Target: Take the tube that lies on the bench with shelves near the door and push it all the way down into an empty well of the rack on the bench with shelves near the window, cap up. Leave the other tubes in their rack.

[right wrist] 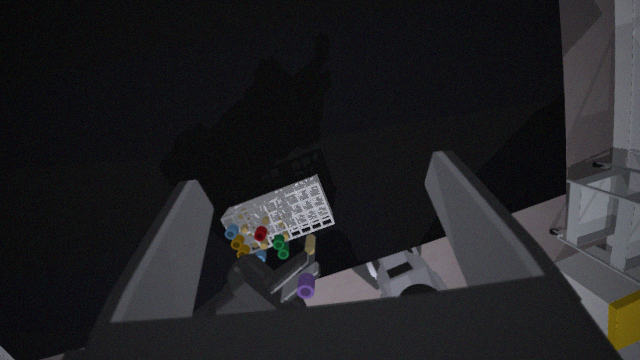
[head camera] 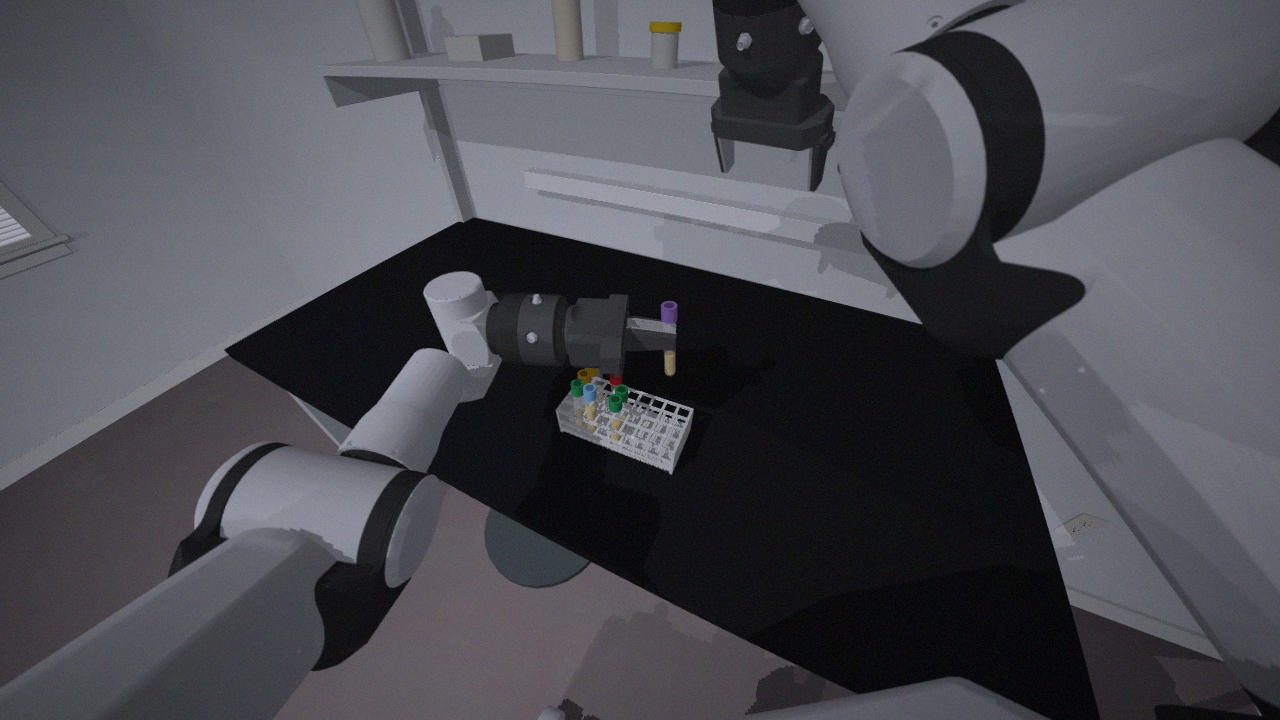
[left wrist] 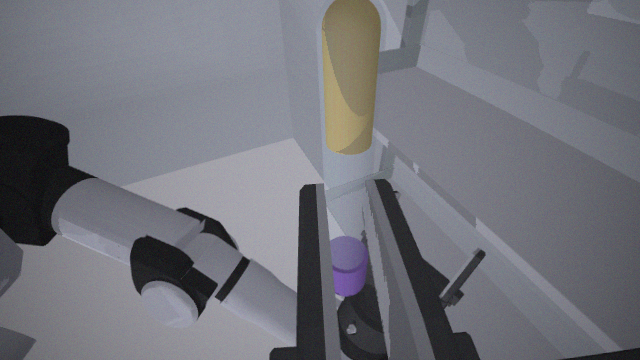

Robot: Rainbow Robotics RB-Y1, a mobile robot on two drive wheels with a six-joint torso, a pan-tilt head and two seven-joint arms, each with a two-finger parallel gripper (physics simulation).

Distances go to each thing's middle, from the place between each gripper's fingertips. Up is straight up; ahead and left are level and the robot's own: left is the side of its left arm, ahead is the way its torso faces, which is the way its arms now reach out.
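The white rack (head camera: 655,439) is 20 cm below my left hand, and it's 6 cm to the left of that hand and 3 cm ahead of it.
As for my right hand, it's 70 mm past the white rack, 180 mm to the right of it and 350 mm above it.
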